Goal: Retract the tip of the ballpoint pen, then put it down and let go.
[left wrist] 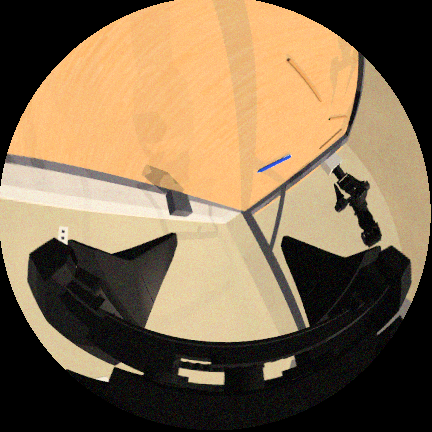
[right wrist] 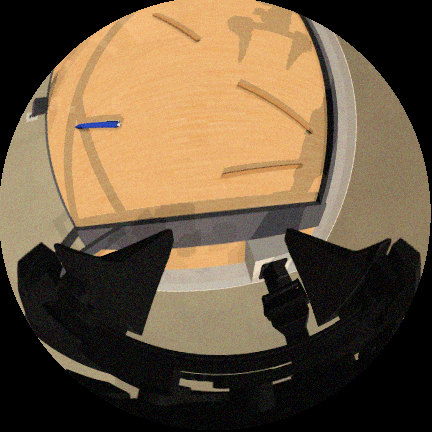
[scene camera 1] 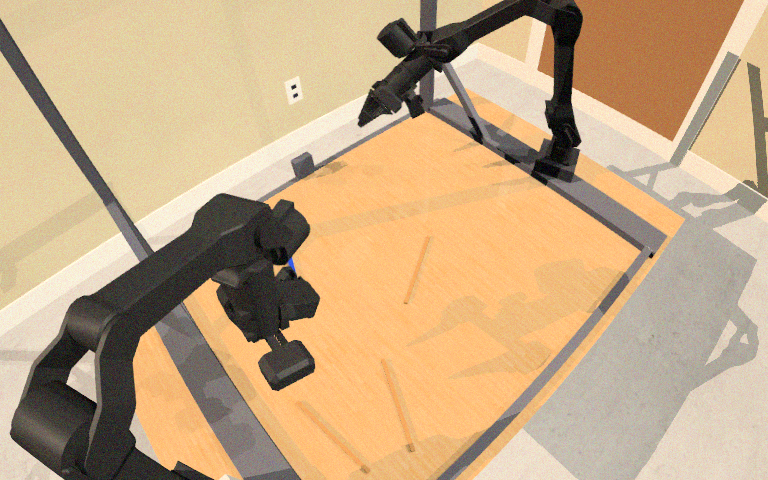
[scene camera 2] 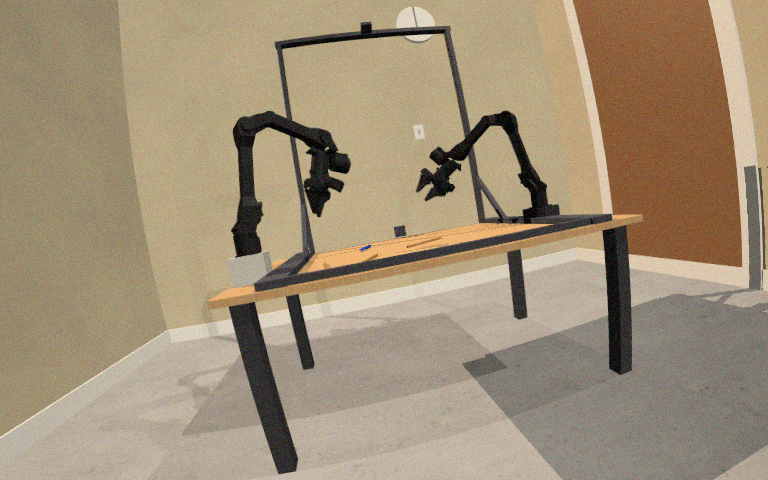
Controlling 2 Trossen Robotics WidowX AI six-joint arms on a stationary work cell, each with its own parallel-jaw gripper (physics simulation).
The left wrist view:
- my left gripper: 230,240
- my right gripper: 341,178
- dark metal frame: 266,248
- dark metal frame: 25,160
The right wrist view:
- my right gripper: 230,235
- dark metal frame: 207,228
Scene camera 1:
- my left gripper: 358,122
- my right gripper: 269,362
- dark metal frame: 138,244
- dark metal frame: 645,237
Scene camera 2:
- my left gripper: 420,196
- my right gripper: 316,215
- dark metal frame: 445,30
